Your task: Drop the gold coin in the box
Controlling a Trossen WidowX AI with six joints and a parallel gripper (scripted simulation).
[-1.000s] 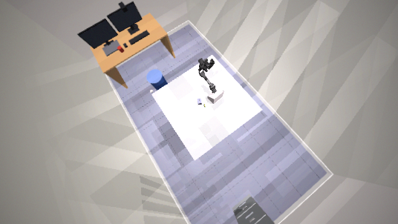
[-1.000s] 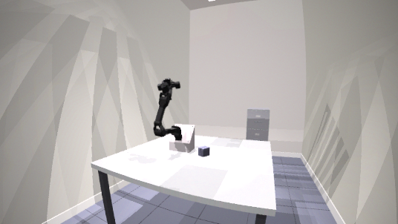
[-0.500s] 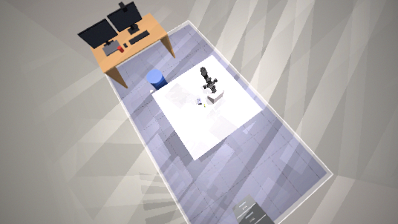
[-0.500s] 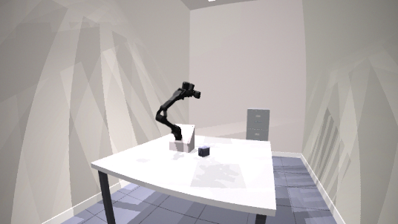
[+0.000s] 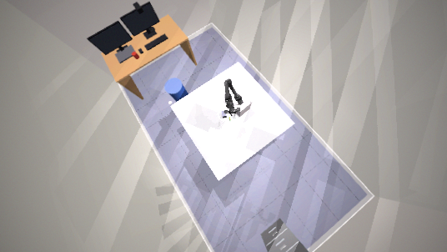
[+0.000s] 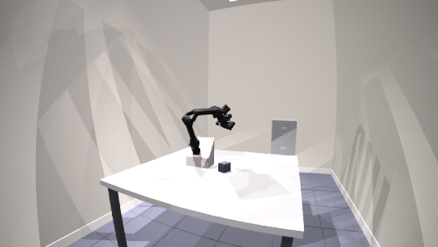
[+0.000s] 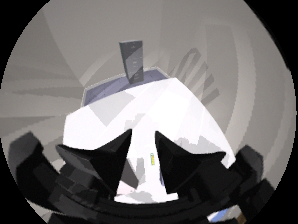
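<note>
Now: gripper tip 290 mm above the gold coin, 90 mm to the left of it and 20 mm past it.
</note>
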